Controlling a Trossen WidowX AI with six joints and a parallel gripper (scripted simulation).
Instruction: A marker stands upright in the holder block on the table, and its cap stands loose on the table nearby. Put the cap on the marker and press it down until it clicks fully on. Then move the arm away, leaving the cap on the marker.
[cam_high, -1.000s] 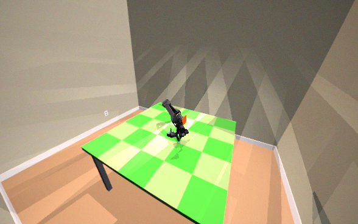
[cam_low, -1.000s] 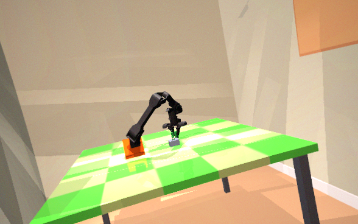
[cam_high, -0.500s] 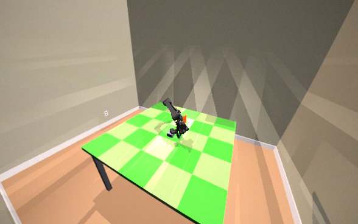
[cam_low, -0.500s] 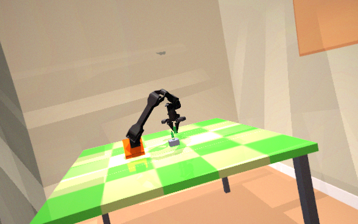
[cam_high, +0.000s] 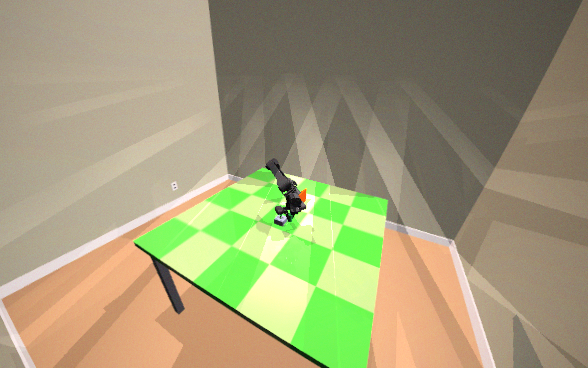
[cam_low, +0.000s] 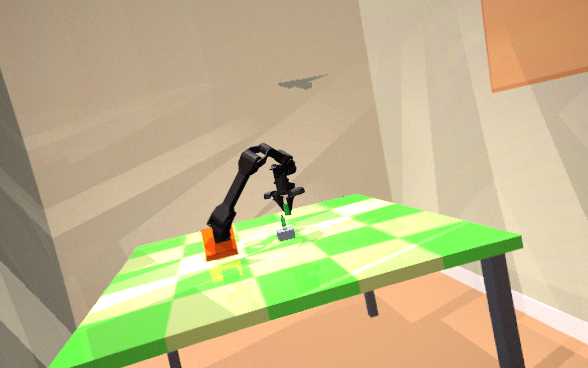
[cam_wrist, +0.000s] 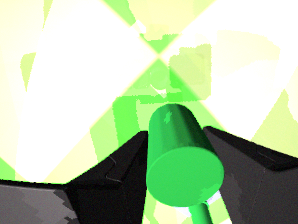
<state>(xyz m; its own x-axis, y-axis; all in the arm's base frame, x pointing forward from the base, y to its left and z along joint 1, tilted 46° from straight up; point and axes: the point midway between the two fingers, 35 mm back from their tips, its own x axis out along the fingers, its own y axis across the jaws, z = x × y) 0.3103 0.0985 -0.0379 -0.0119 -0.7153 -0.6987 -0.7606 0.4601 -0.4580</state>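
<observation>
Now: gripper tip 4 cm past the grey holder block, 9 cm to the left of it and 8 cm above it. From my gripper tip the other things lie so: green cap 1 cm above.
</observation>
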